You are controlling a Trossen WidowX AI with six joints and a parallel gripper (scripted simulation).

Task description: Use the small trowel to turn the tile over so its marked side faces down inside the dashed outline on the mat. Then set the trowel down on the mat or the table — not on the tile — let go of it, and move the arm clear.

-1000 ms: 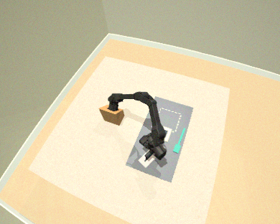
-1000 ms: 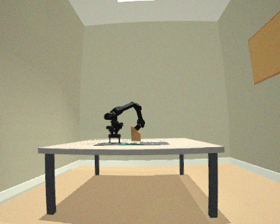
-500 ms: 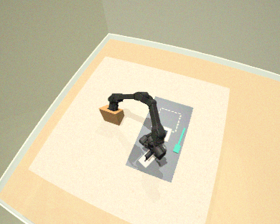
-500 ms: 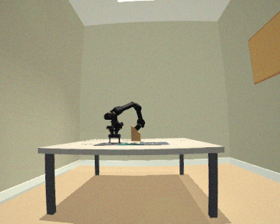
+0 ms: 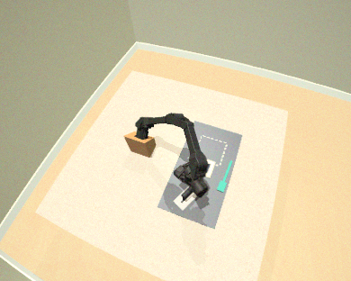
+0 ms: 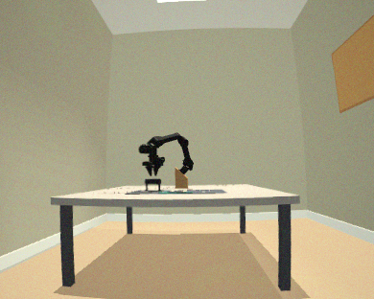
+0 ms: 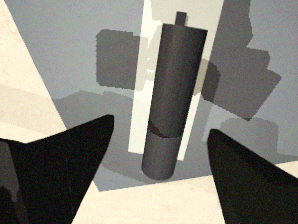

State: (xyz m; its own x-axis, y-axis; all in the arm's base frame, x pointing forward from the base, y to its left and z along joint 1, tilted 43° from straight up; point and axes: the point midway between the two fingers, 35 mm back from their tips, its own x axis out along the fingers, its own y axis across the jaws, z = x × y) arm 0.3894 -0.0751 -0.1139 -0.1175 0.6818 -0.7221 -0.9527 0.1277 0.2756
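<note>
Now: gripper tip 10 mm short of the white tile, 180 mm to the right of it and 100 mm above it. Round my gripper tip: teal trowel: 150 mm ahead, 170 mm to the left, 110 mm below; then grey mat: 10 mm ahead, 180 mm to the left, 130 mm below.
</note>
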